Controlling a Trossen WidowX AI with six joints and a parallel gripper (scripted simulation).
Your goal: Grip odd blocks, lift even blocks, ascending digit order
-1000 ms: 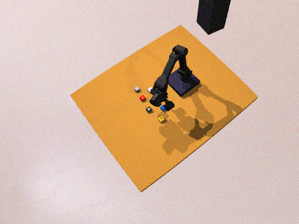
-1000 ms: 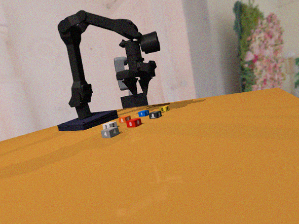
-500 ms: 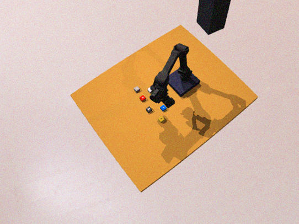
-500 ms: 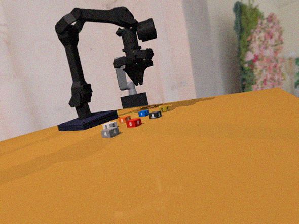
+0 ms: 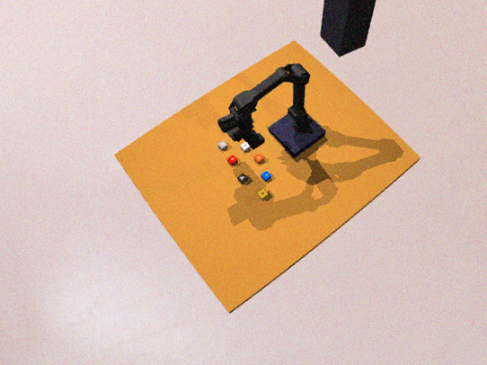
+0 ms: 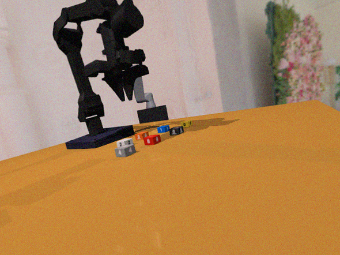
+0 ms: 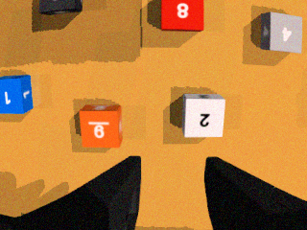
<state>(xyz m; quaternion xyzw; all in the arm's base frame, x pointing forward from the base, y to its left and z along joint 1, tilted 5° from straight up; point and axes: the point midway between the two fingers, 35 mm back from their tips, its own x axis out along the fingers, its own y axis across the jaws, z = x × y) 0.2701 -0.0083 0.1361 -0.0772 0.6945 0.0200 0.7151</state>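
My gripper tip is now 1 cm past the white block, 3 cm to the left of it and 12 cm above it. Round my gripper tip: red block 7 cm ahead, 12 cm below; then orange block 3 cm behind, 5 cm to the left, 12 cm below; then grey block 7 cm ahead, 9 cm to the right, 12 cm below.
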